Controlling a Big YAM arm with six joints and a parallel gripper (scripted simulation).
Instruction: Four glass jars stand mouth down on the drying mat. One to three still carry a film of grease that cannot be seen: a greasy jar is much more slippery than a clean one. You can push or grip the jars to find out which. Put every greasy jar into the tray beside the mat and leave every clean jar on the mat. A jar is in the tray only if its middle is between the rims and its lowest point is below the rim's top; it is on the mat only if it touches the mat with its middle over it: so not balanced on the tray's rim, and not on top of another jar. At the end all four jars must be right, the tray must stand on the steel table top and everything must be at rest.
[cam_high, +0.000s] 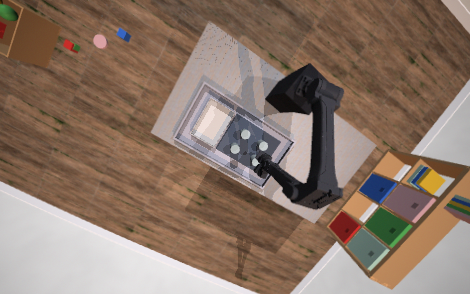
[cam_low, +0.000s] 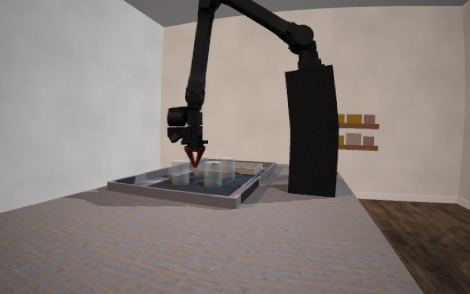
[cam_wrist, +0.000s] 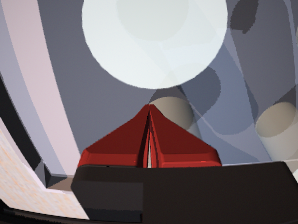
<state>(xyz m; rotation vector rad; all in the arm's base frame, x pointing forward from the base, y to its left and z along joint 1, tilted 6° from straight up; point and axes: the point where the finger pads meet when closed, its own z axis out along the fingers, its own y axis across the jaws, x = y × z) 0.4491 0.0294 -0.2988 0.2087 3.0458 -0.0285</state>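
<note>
The dark drying mat is 10 cm to the right of my hand, 8 cm below it and 2 cm behind it. Also, from my hand: pale tray: 41 cm to the right, 7 cm below, 7 cm behind.
</note>
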